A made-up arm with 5 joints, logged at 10 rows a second.
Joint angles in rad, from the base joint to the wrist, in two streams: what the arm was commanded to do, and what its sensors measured. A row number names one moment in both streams.
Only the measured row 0 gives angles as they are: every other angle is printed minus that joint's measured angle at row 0.
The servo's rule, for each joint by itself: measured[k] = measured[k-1] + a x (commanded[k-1-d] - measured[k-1]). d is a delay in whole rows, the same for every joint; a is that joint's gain. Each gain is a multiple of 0.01, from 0.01 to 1. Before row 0 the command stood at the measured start. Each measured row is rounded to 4 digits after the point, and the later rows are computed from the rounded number. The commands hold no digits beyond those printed.
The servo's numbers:
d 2
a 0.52 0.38 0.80 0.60 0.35
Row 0, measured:
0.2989, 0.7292, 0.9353, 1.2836, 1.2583
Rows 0 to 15, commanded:
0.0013, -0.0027, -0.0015, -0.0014, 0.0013
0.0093, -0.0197, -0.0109, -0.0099, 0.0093
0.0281, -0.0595, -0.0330, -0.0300, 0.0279
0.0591, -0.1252, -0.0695, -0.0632, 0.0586
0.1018, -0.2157, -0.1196, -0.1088, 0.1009
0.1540, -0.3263, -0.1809, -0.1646, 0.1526
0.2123, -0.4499, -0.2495, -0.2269, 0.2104
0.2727, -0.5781, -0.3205, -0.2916, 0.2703
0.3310, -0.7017, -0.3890, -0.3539, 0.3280
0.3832, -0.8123, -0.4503, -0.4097, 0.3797
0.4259, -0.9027, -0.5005, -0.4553, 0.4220
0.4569, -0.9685, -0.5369, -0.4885, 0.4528
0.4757, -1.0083, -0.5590, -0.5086, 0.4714
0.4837, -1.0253, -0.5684, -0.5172, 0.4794
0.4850, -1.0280, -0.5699, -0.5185, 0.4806
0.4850, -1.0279, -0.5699, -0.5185, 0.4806
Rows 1 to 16, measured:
0.0000, 0.0000, 0.0000, 0.0000, 0.0000
0.0000, 0.0000, 0.0000, 0.0000, 0.0000
0.0007, -0.0010, -0.0012, -0.0008, 0.0005
0.0052, -0.0081, -0.0090, -0.0063, 0.0036
0.0171, -0.0276, -0.0282, -0.0205, 0.0121
0.0389, -0.0647, -0.0612, -0.0461, 0.0284
0.0716, -0.1221, -0.1079, -0.0837, 0.0538
0.1144, -0.1997, -0.1663, -0.1322, 0.0884
0.1653, -0.2948, -0.2329, -0.1890, 0.1311
0.2211, -0.4025, -0.3030, -0.2506, 0.1798
0.2782, -0.5162, -0.3718, -0.3126, 0.2317
0.3328, -0.6287, -0.4346, -0.3709, 0.2835
0.3812, -0.7328, -0.4873, -0.4215, 0.3320
0.4206, -0.8224, -0.5270, -0.4617, 0.3743
0.4493, -0.8930, -0.5526, -0.4898, 0.4083
0.4672, -0.9433, -0.5652, -0.5062, 0.4332

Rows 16 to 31, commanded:
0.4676, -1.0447, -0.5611, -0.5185, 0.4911
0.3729, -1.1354, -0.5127, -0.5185, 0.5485
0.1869, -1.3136, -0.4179, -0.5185, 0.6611
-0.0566, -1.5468, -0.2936, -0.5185, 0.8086
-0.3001, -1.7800, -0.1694, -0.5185, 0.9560
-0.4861, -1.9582, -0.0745, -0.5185, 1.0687
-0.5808, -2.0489, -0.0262, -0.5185, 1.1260
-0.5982, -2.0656, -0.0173, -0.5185, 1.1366
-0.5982, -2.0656, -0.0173, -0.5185, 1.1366
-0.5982, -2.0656, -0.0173, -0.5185, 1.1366
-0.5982, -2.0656, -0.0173, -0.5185, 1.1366
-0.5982, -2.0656, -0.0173, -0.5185, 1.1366
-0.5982, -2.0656, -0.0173, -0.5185, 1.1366
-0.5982, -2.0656, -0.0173, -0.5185, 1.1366
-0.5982, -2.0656, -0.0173, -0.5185, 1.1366
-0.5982, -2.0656, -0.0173, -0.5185, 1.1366
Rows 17 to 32, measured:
0.4765, -0.9755, -0.5690, -0.5136, 0.4498
0.4809, -0.9954, -0.5697, -0.5165, 0.4606
0.4740, -1.0141, -0.5628, -0.5177, 0.4713
0.4214, -1.0602, -0.5227, -0.5182, 0.4983
0.2995, -1.1565, -0.4389, -0.5184, 0.5553
0.1143, -1.3048, -0.3227, -0.5185, 0.6440
-0.1012, -1.4854, -0.2001, -0.5185, 0.7532
-0.3013, -1.6651, -0.0996, -0.5185, 0.8636
-0.4466, -1.8109, -0.0409, -0.5185, 0.9554
-0.5254, -1.9077, -0.0220, -0.5185, 1.0188
-0.5633, -1.9677, -0.0182, -0.5185, 1.0600
-0.5814, -2.0049, -0.0175, -0.5185, 1.0868
-0.5901, -2.0280, -0.0173, -0.5185, 1.1042
-0.5943, -2.0423, -0.0173, -0.5185, 1.1155
-0.5963, -2.0512, -0.0173, -0.5185, 1.1229
-0.5973, -2.0567, -0.0173, -0.5185, 1.1277

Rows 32 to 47, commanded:
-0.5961, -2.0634, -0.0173, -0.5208, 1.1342
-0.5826, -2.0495, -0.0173, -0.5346, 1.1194
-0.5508, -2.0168, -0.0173, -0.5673, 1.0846
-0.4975, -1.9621, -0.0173, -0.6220, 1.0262
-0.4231, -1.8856, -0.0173, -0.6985, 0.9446
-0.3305, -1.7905, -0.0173, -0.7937, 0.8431
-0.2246, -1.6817, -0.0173, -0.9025, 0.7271
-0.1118, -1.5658, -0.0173, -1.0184, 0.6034
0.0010, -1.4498, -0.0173, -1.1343, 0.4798
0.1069, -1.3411, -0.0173, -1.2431, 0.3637
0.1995, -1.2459, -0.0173, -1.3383, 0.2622
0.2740, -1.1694, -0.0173, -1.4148, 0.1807
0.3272, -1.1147, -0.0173, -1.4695, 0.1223
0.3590, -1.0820, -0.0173, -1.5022, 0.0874
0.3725, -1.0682, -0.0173, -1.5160, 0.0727
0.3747, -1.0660, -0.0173, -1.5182, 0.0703
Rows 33 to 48, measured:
-0.5978, -2.0601, -0.0173, -0.5185, 1.1308
-0.5980, -2.0622, -0.0173, -0.5185, 1.1328
-0.5970, -2.0627, -0.0173, -0.5199, 1.1333
-0.5895, -2.0577, -0.0173, -0.5287, 1.1284
-0.5694, -2.0422, -0.0173, -0.5519, 1.1131
-0.5320, -2.0118, -0.0173, -0.5940, 1.0827
-0.4754, -1.9638, -0.0173, -0.6567, 1.0344
-0.4001, -1.8979, -0.0173, -0.7389, 0.9674
-0.3088, -1.8157, -0.0173, -0.8371, 0.8833
-0.2064, -1.7207, -0.0173, -0.9459, 0.7853
-0.0986, -1.6178, -0.0173, -1.0589, 0.6784
0.0083, -1.5127, -0.0173, -1.1694, 0.5683
0.1077, -1.4113, -0.0173, -1.2707, 0.4612
0.1942, -1.3194, -0.0173, -1.3572, 0.3630
0.2634, -1.2416, -0.0173, -1.4246, 0.2788
0.3131, -1.1810, -0.0173, -1.4712, 0.2118

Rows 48 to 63, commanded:
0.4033, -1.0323, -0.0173, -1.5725, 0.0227
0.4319, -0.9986, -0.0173, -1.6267, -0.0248
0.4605, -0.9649, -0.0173, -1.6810, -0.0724
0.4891, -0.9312, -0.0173, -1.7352, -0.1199
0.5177, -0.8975, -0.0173, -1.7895, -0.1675
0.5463, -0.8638, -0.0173, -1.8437, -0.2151
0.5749, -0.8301, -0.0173, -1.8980, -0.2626
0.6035, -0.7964, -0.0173, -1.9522, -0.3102
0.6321, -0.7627, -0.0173, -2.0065, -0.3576
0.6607, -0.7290, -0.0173, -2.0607, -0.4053
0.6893, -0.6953, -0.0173, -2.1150, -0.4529
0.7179, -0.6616, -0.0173, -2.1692, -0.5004
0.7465, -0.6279, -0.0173, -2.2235, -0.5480
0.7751, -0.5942, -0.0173, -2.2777, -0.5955
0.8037, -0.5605, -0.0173, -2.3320, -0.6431
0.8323, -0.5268, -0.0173, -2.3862, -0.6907
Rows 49 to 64, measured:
0.3440, -1.1381, -0.0173, -1.4981, 0.1631
0.3600, -1.1107, -0.0173, -1.5102, 0.1306
0.3825, -1.0809, -0.0173, -1.5476, 0.0928
0.4082, -1.0496, -0.0173, -1.5951, 0.0516
0.4354, -1.0174, -0.0173, -1.6466, 0.0082
0.4633, -0.9846, -0.0173, -1.6998, -0.0366
0.4916, -0.9515, -0.0173, -1.7536, -0.0824
0.5200, -0.9182, -0.0173, -1.8077, -0.1288
0.5485, -0.8847, -0.0173, -1.8619, -0.1756
0.5771, -0.8511, -0.0173, -1.9161, -0.2227
0.6057, -0.8175, -0.0173, -1.9703, -0.2699
0.6343, -0.7839, -0.0173, -2.0245, -0.3173
0.6629, -0.7502, -0.0173, -2.0788, -0.3648
0.6915, -0.7165, -0.0173, -2.1330, -0.4123
0.7201, -0.6828, -0.0173, -2.1873, -0.4598
0.7487, -0.6491, -0.0173, -2.2415, -0.5073

